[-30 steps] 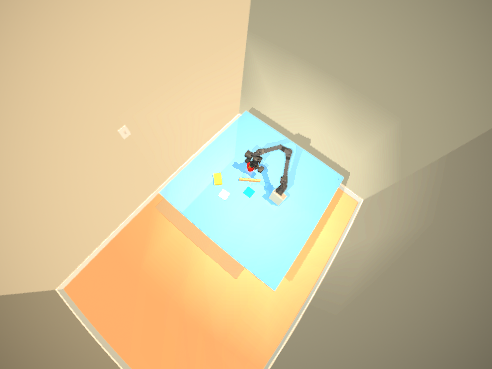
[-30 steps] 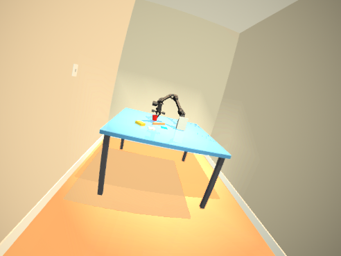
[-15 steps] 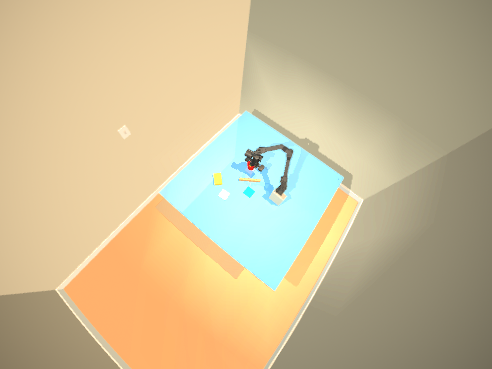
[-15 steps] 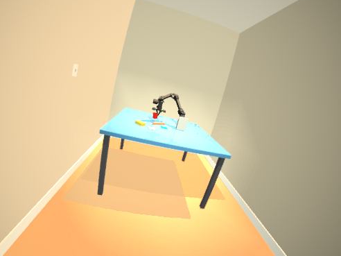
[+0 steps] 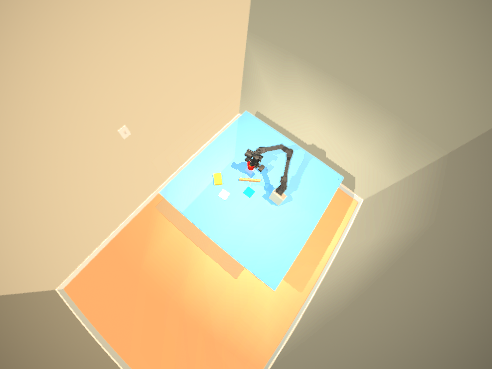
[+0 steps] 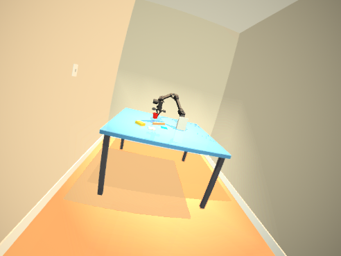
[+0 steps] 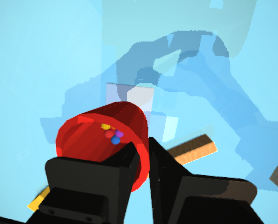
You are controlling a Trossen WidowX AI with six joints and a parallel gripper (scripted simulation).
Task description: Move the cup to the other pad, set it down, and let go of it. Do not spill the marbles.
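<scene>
The cyan pad lies 190 mm to the left of my gripper tip, 100 mm below it and 90 mm behind it. From my gripper tip the other things lie so: yellow block 270 mm to the left, 210 mm ahead, 80 mm below; then long wooden bar 90 mm to the left, 90 mm below, 30 mm behind.
</scene>
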